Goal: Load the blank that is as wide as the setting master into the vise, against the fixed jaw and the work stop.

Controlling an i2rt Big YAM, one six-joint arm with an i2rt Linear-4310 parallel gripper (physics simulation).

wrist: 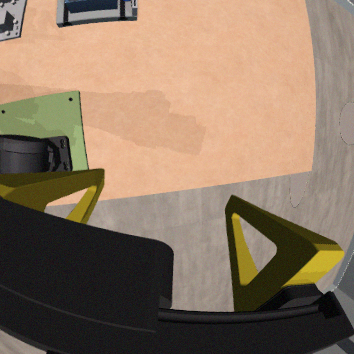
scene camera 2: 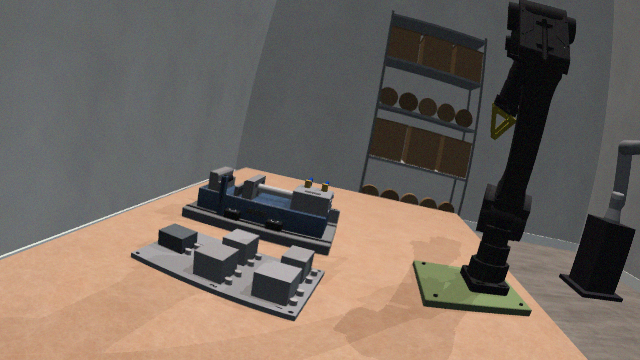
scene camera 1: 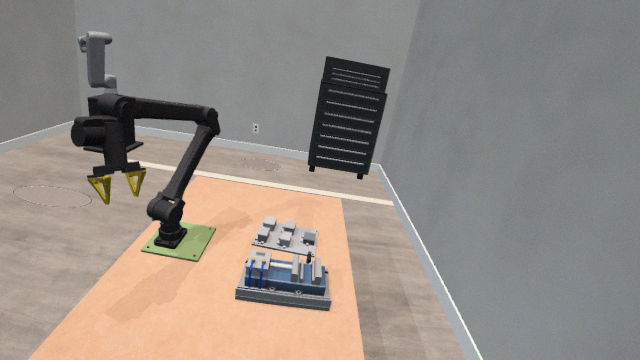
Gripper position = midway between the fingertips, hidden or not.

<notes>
The gripper (scene camera 1: 122, 200) is open and holds nothing. Also in view: a dark block (scene camera 2: 175, 237), a grey fixture plate (scene camera 2: 180, 266) and a vise bed (scene camera 2: 294, 221).
The gripper is seen too in the wrist view (wrist: 167, 189) and in scene camera 2 (scene camera 2: 492, 136). The grey fixture plate shows as well in scene camera 1 (scene camera 1: 295, 247). The vise bed shows as well in scene camera 1 (scene camera 1: 278, 274). The wrist view does not show the dark block: it is out of frame.
</notes>
